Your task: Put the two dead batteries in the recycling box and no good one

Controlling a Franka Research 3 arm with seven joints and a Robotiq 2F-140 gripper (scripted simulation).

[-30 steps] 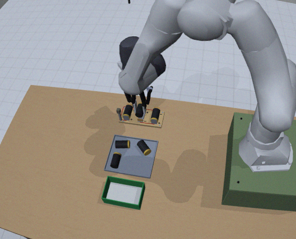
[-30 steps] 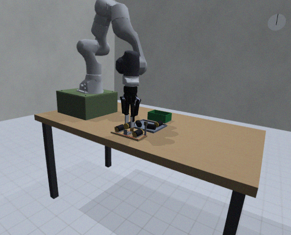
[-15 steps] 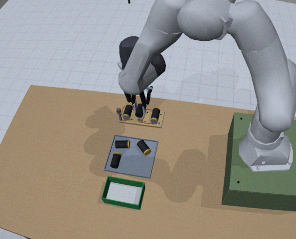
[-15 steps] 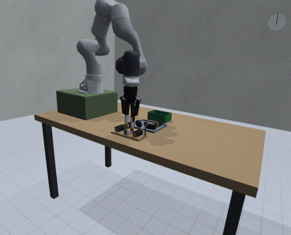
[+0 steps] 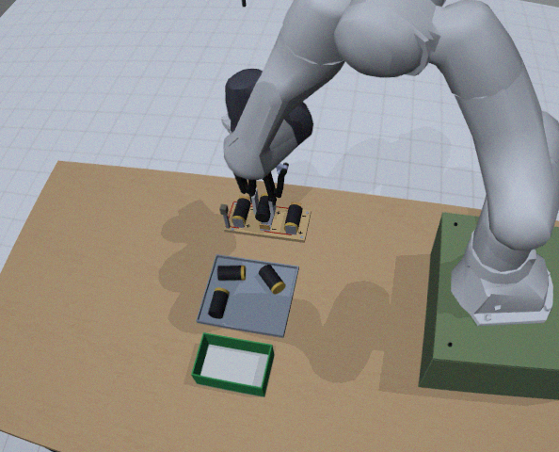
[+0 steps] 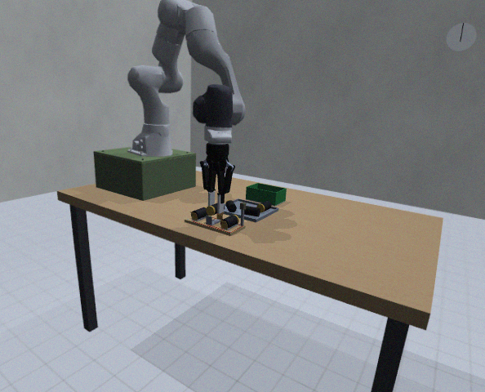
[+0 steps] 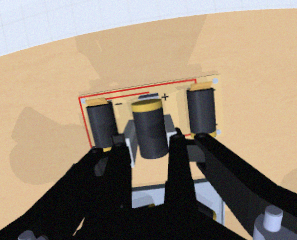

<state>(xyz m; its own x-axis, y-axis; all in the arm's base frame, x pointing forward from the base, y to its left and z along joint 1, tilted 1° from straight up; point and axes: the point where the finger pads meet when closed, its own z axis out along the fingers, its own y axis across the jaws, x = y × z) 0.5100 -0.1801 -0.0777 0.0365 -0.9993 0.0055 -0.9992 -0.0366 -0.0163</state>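
My gripper is now 8 cm above the holder board. From my hand the other things lie so: bulb 9 cm ahead, 4 cm to the left; then grey bulb post 9 cm ahead, 4 cm to the left, 4 cm below; then tray 20 cm to the left, 8 cm below, 1 cm behind.
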